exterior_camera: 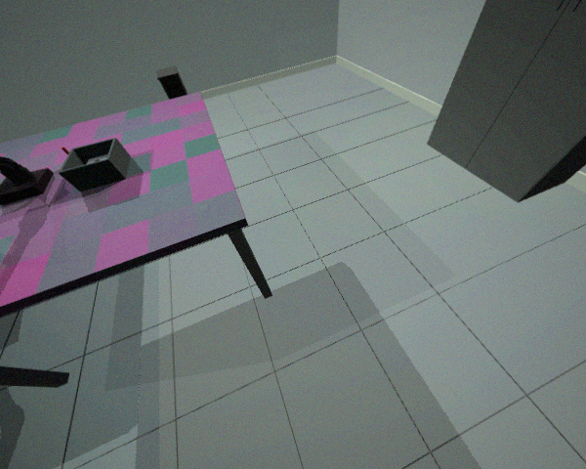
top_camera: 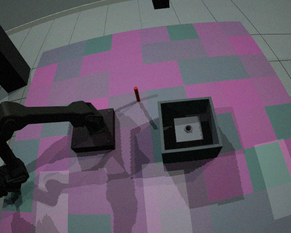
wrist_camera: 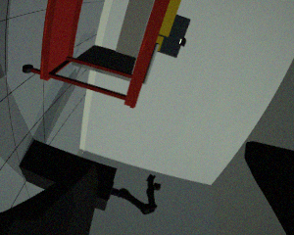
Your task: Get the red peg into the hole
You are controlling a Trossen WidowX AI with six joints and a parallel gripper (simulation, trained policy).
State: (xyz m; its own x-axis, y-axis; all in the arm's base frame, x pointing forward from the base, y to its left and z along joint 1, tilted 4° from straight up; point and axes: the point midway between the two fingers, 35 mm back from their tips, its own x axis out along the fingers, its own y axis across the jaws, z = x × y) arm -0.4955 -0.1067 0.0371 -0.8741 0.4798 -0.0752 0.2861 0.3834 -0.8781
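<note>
Now: the red peg 71 cm ahead of my gripper tip, 17 cm to the left of it and 7 cm below it. Round my gripper tip: light grey plate: 83 cm ahead, 6 cm below, 4 cm to the right; then dark box: 83 cm ahead, 8 cm below, 4 cm to the right.
</note>
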